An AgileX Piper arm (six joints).
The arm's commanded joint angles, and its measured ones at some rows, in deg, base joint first. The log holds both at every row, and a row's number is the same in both.
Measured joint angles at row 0: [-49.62 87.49 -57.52 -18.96 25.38 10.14]
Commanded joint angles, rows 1 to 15: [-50.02 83.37 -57.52 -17.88 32.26 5.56]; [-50.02 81.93 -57.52 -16.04 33.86 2.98]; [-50.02 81.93 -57.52 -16.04 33.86 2.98]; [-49.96 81.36 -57.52 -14.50 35.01 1.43]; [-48.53 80.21 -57.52 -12.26 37.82 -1.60]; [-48.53 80.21 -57.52 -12.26 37.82 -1.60]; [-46.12 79.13 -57.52 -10.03 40.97 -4.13]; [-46.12 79.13 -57.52 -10.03 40.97 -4.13]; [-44.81 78.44 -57.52 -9.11 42.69 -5.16]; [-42.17 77.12 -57.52 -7.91 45.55 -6.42]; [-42.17 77.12 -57.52 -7.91 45.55 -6.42]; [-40.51 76.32 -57.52 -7.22 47.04 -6.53]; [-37.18 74.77 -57.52 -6.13 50.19 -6.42]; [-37.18 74.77 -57.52 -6.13 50.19 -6.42]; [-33.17 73.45 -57.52 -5.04 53.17 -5.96]
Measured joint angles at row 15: [-37.30 75.52 -57.52 -6.65 48.82 -5.79]
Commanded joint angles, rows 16 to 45: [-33.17 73.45 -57.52 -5.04 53.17 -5.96]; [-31.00 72.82 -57.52 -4.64 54.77 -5.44]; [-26.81 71.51 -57.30 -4.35 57.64 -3.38]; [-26.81 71.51 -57.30 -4.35 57.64 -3.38]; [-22.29 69.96 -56.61 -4.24 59.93 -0.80]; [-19.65 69.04 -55.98 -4.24 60.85 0.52]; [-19.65 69.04 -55.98 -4.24 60.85 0.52]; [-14.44 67.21 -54.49 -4.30 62.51 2.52]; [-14.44 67.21 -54.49 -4.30 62.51 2.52]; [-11.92 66.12 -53.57 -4.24 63.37 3.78]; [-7.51 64.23 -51.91 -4.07 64.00 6.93]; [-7.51 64.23 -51.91 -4.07 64.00 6.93]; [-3.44 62.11 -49.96 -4.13 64.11 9.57]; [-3.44 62.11 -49.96 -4.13 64.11 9.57]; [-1.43 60.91 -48.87 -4.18 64.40 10.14]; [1.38 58.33 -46.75 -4.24 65.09 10.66]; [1.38 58.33 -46.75 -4.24 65.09 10.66]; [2.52 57.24 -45.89 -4.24 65.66 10.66]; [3.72 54.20 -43.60 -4.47 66.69 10.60]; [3.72 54.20 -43.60 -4.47 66.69 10.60]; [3.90 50.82 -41.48 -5.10 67.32 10.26]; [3.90 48.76 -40.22 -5.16 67.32 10.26]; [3.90 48.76 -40.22 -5.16 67.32 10.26]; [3.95 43.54 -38.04 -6.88 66.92 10.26]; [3.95 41.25 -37.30 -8.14 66.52 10.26]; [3.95 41.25 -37.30 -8.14 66.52 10.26]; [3.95 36.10 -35.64 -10.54 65.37 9.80]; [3.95 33.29 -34.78 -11.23 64.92 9.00]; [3.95 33.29 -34.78 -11.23 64.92 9.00]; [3.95 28.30 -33.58 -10.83 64.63 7.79]
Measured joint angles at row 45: [3.84 34.03 -35.29 -9.85 65.83 9.51]
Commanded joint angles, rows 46 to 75: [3.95 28.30 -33.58 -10.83 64.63 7.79]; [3.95 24.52 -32.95 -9.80 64.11 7.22]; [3.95 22.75 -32.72 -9.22 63.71 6.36]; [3.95 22.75 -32.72 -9.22 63.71 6.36]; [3.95 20.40 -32.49 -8.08 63.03 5.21]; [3.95 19.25 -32.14 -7.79 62.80 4.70]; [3.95 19.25 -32.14 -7.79 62.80 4.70]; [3.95 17.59 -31.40 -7.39 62.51 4.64]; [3.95 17.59 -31.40 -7.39 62.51 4.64]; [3.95 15.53 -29.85 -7.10 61.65 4.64]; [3.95 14.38 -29.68 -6.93 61.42 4.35]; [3.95 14.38 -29.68 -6.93 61.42 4.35]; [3.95 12.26 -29.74 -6.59 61.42 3.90]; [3.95 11.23 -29.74 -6.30 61.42 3.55]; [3.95 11.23 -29.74 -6.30 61.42 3.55]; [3.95 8.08 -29.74 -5.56 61.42 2.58]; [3.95 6.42 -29.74 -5.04 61.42 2.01]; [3.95 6.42 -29.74 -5.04 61.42 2.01]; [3.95 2.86 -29.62 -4.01 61.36 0.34]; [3.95 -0.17 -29.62 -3.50 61.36 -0.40]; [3.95 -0.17 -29.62 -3.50 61.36 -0.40]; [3.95 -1.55 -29.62 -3.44 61.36 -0.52]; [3.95 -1.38 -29.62 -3.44 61.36 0.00]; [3.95 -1.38 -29.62 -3.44 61.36 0.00]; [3.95 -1.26 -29.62 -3.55 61.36 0.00]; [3.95 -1.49 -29.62 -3.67 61.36 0.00]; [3.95 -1.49 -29.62 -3.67 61.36 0.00]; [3.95 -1.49 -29.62 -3.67 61.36 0.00]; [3.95 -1.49 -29.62 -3.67 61.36 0.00]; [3.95 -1.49 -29.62 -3.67 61.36 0.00]
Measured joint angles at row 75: [3.84 -0.29 -29.79 -3.44 62.11 0.00]
